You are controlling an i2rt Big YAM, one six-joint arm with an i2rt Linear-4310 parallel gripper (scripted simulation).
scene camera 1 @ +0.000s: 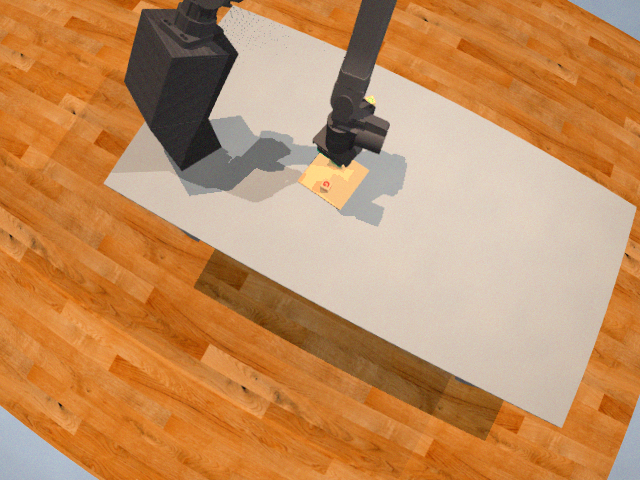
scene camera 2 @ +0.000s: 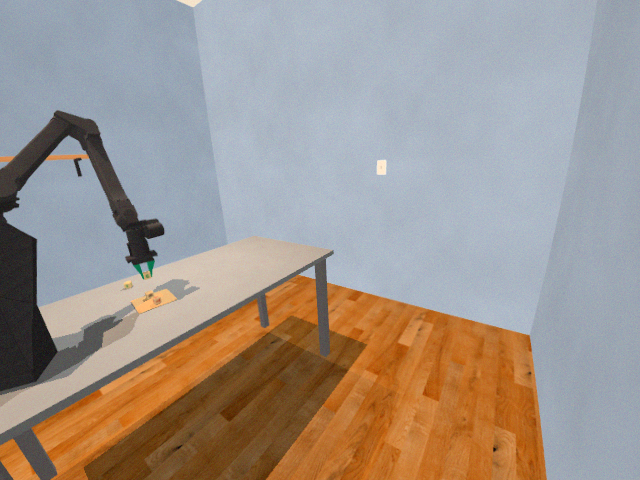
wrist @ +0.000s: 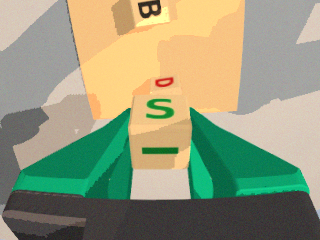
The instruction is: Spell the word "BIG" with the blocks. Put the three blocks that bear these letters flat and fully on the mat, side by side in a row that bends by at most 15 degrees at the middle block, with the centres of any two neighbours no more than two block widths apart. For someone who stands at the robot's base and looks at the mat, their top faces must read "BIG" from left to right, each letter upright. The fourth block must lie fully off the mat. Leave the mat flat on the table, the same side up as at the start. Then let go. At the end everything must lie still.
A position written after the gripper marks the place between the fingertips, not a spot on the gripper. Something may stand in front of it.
In view: the gripper (scene camera 1: 335, 160) and a mat (scene camera 1: 345, 181).
The mat is seen too in the wrist view (wrist: 117, 60). The gripper is seen too in the wrist view (wrist: 160, 118).
